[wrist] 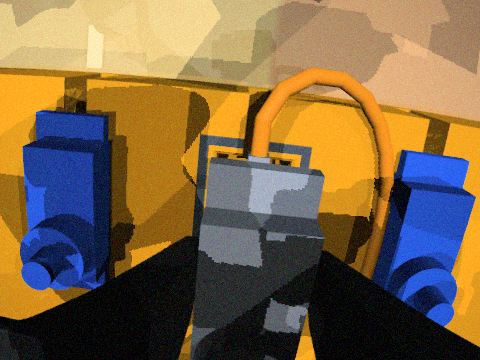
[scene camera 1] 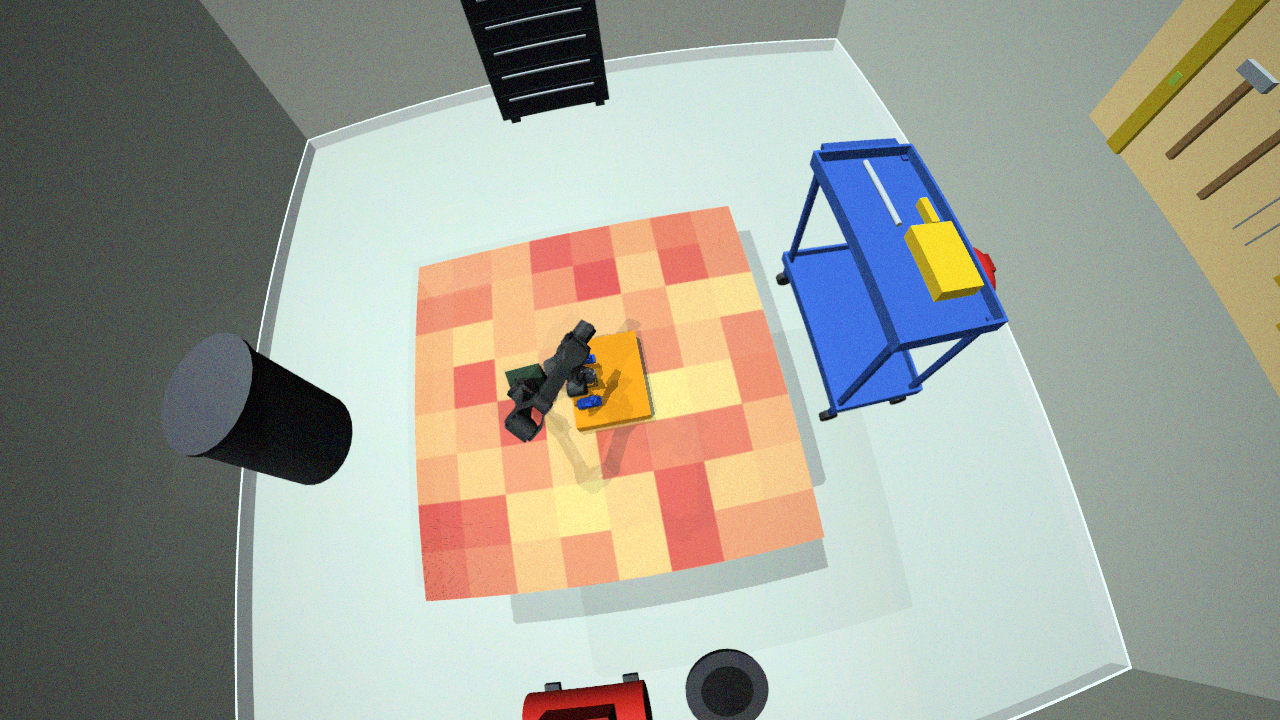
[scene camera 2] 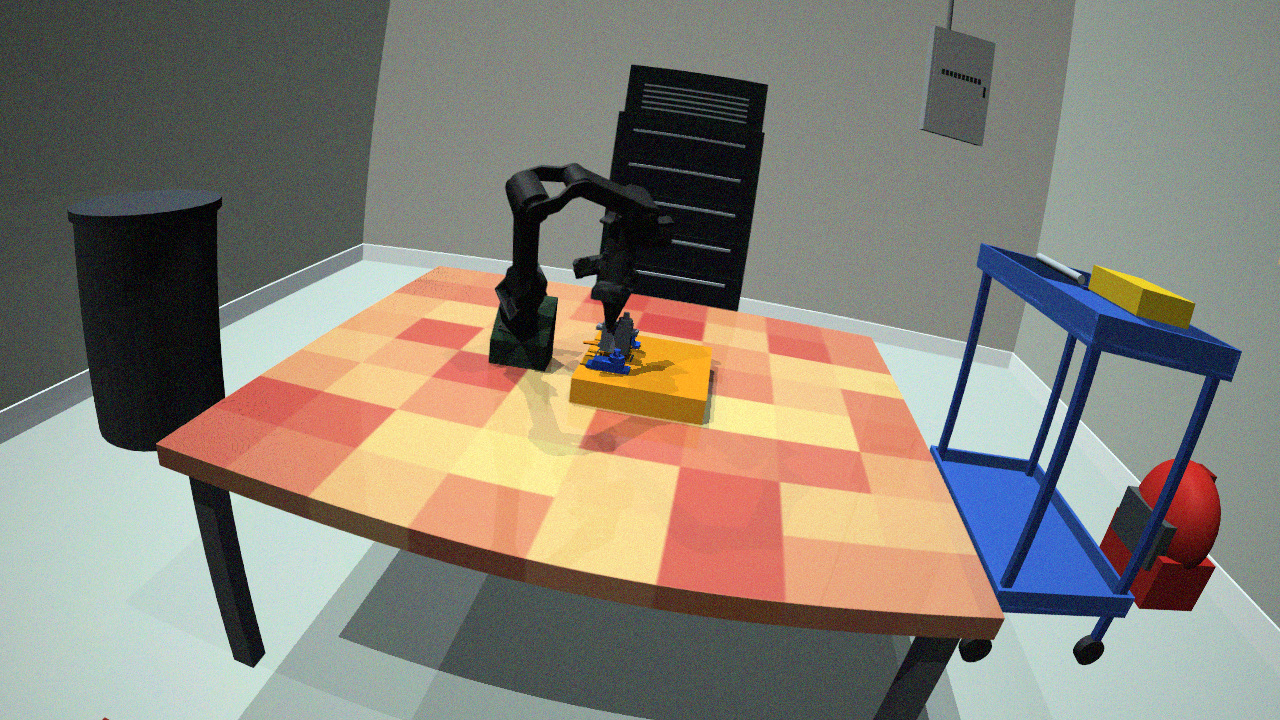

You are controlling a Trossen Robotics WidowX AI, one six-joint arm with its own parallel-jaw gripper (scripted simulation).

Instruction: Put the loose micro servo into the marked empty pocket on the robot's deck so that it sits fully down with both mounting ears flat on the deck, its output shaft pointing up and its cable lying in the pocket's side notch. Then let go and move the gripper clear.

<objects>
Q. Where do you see a deck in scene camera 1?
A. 621,385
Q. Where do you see a deck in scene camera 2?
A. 669,380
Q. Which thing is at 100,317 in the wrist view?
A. My gripper.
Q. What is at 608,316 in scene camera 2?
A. My gripper.
</objects>
